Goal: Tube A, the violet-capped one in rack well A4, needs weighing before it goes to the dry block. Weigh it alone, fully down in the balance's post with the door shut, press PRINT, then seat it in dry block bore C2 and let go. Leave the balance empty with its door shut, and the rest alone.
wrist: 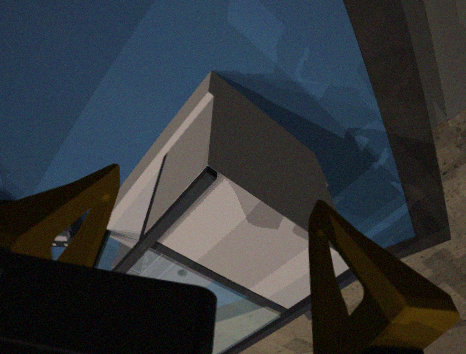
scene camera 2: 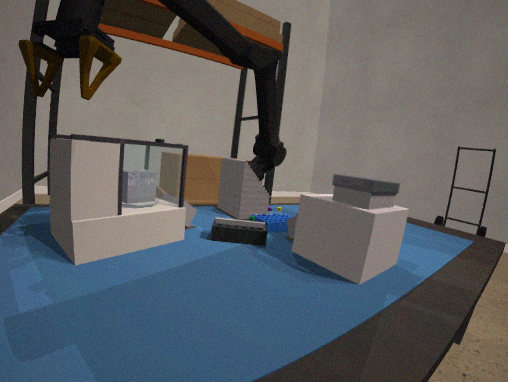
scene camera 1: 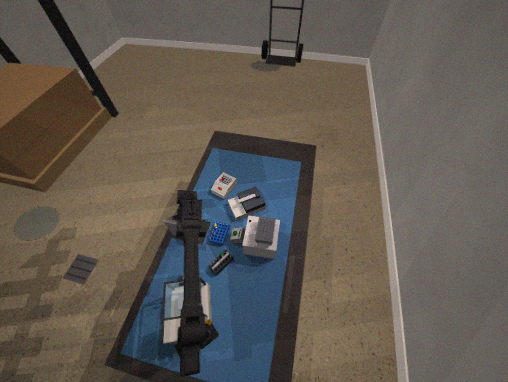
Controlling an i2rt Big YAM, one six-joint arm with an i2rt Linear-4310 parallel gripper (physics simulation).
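Pixels of known places: gripper, between the fingertips: (wrist: pixel 218 192) (scene camera 2: pixel 60 97); arm's base, origin of its link: (scene camera 2: pixel 247 178).
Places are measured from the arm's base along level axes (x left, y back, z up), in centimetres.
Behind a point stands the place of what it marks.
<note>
My gripper (scene camera 2: pixel 63 96) {x -50.2, y -39.0, z 14.0 cm} (wrist: pixel 218 192) {x -50.2, y -39.0, z 14.0 cm} is open and empty, high above the balance. The balance (scene camera 1: pixel 171 330) {x -50.9, y -24.2, z 8.0 cm} (scene camera 2: pixel 127 232) {x -39.5, y -33.3, z -8.2 cm} (wrist: pixel 260 145) {x -51.3, y -32.2, z -1.4 cm} is a pale box with a dark-framed glass chamber; a translucent pale block shows inside in scene camera 2. I cannot tell whether its door is shut. The blue rack (scene camera 1: pixel 220 235) {x 0.4, y -21.0, z -9.5 cm} (scene camera 2: pixel 272 223) {x -2.2, y -24.1, z -9.7 cm} stands mid-table, away from the gripper. The violet cap (scene camera 1: pixel 213 231) {x 0.6, y -16.8, z -7.1 cm} (scene camera 2: pixel 270 209) {x 0.8, y -17.3, z -7.4 cm} shows small at the rack, near a yellow cap (scene camera 1: pixel 216 225) {x 4.7, y -16.8, z -7.1 cm} (scene camera 2: pixel 279 209) {x 4.4, y -16.8, z -7.5 cm}; the well is too small to read. I cannot tell for certain which device is the dry block.
A black block with a row of holes (scene camera 1: pixel 221 262) {x -14.2, y -28.2, z -8.8 cm} (scene camera 2: pixel 239 234) {x -15.0, y -30.4, z -10.2 cm} and a green cap lies between balance and rack. A white box with a grey top (scene camera 1: pixel 253 250) {x -3.6, y -43.2, z -4.1 cm} (scene camera 2: pixel 327 235) {x -3.1, y -46.1, z -5.7 cm}, a small green-marked unit (scene camera 1: pixel 237 234) {x 2.7, y -31.3, z -5.2 cm}, a white-and-dark device (scene camera 1: pixel 240 207) {x 21.3, y -25.7, z -7.9 cm} and a red-marked device (scene camera 1: pixel 223 185) {x 32.8, y -9.2, z -6.6 cm} stand nearby.
</note>
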